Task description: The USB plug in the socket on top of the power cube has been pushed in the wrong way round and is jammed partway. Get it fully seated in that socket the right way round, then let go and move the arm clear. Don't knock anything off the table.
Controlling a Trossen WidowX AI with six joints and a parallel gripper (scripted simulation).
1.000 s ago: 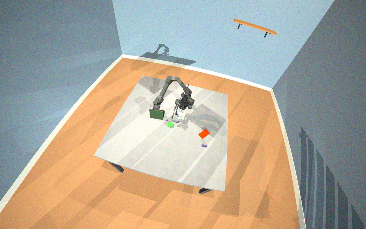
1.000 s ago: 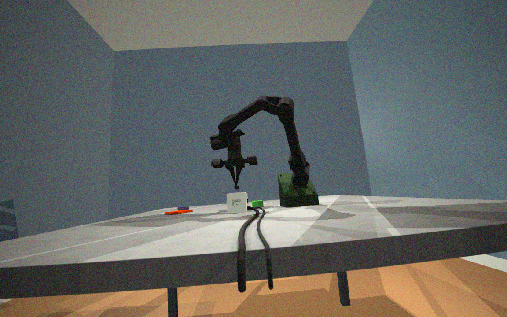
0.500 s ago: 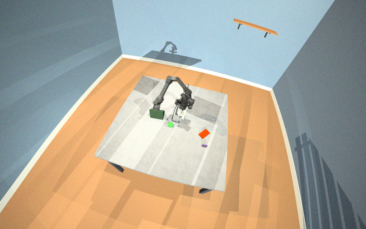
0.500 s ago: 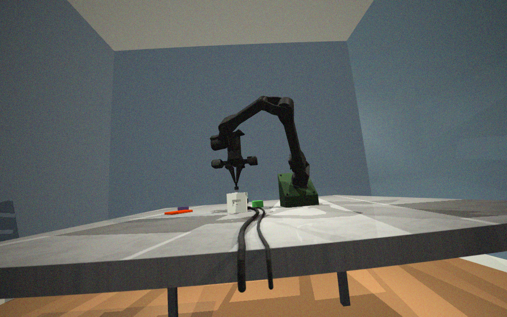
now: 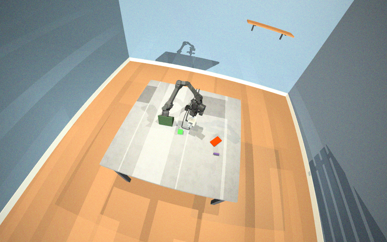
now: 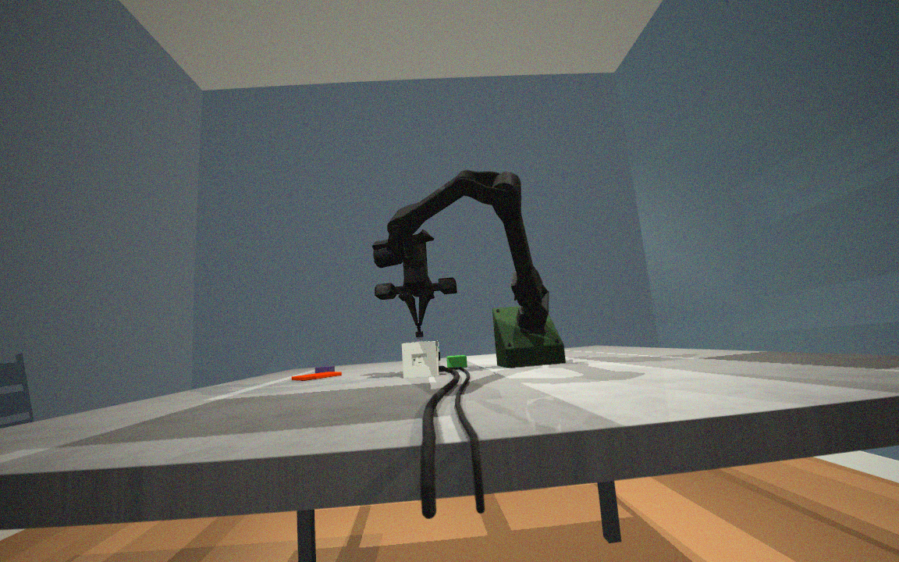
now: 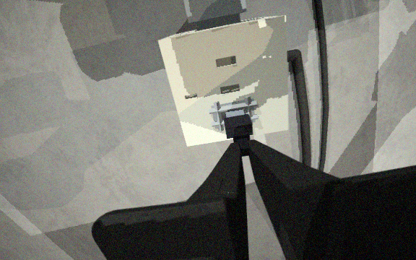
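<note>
My gripper tip is now 20 mm above the dark USB plug. Round my gripper tip: purple piece (330 mm to the right, 310 mm ahead, 100 mm below); orange flat piece (290 mm ahead, 190 mm to the right, 110 mm below); green block (180 mm to the right, 100 mm below, 90 mm behind).
</note>
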